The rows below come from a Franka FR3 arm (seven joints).
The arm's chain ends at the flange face. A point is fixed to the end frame.
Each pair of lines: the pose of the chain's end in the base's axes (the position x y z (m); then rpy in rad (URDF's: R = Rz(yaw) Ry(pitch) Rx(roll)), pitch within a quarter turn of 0, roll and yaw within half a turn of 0), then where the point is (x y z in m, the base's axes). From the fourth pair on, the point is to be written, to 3 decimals.
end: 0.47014, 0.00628, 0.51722, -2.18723, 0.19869, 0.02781
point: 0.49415 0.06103 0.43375
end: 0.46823, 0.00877, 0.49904, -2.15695, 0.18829, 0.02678
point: 0.49342 0.06582 0.41749
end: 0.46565, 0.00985, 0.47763, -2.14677, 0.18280, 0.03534
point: 0.49087 0.06790 0.39679
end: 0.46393, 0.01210, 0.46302, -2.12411, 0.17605, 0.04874
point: 0.489 0.072 0.384
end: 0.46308, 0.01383, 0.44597, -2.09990, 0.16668, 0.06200
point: 0.488 0.076 0.368
